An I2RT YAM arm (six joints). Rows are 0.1 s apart.
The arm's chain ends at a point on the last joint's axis. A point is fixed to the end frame.
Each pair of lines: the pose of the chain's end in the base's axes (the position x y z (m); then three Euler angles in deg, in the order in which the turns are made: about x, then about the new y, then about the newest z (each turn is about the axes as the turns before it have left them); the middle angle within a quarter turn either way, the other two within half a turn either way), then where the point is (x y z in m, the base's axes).
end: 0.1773, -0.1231, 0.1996, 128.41, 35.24, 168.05
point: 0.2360 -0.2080 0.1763
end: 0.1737, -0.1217, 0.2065, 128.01, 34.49, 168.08
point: 0.2313 -0.2074 0.1833
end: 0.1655, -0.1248, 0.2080, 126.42, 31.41, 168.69
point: 0.2183 -0.2136 0.1853
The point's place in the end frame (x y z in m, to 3 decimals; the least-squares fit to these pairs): 0.006 -0.034 0.100
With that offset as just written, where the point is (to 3 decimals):
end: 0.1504, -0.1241, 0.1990, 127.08, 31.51, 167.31
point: 0.204 -0.212 0.176
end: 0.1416, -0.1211, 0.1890, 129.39, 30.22, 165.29
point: 0.194 -0.209 0.162
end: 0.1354, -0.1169, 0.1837, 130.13, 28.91, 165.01
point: 0.186 -0.205 0.155
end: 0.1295, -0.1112, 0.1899, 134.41, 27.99, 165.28
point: 0.179 -0.197 0.154
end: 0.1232, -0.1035, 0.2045, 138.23, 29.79, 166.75
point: 0.175 -0.186 0.163
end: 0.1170, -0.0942, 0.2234, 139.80, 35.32, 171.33
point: 0.174 -0.174 0.183
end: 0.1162, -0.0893, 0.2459, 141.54, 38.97, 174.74
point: 0.177 -0.166 0.205
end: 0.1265, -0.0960, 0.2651, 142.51, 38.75, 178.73
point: 0.185 -0.173 0.221
